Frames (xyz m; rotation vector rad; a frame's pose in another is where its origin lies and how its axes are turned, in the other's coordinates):
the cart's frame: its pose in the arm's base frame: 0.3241 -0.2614 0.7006 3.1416 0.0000 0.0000
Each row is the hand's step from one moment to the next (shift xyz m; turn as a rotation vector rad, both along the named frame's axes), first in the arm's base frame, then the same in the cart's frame.
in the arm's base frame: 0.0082 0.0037 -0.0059 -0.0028 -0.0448 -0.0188
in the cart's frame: 0.0082 -0.0037 0.0059 -0.0028 0.0448 0.0188
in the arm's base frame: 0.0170 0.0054 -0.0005 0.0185 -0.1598 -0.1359
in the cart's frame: 0.0170 -0.0054 0.0005 0.0185 0.1598 0.1359
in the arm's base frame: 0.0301 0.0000 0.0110 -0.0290 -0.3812 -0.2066
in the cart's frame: 0.0301 0.0000 -0.0110 -0.0290 0.3812 0.2066
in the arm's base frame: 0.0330 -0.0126 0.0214 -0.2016 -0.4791 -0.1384
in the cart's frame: 0.0330 0.0126 -0.0214 -0.2016 0.4791 0.1384
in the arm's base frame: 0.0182 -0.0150 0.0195 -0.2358 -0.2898 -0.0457
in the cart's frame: 0.0182 0.0150 -0.0195 -0.2358 0.2898 0.0457
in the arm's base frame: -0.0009 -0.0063 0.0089 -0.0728 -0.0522 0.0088
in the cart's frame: -0.0009 0.0063 -0.0089 -0.0728 0.0522 -0.0088
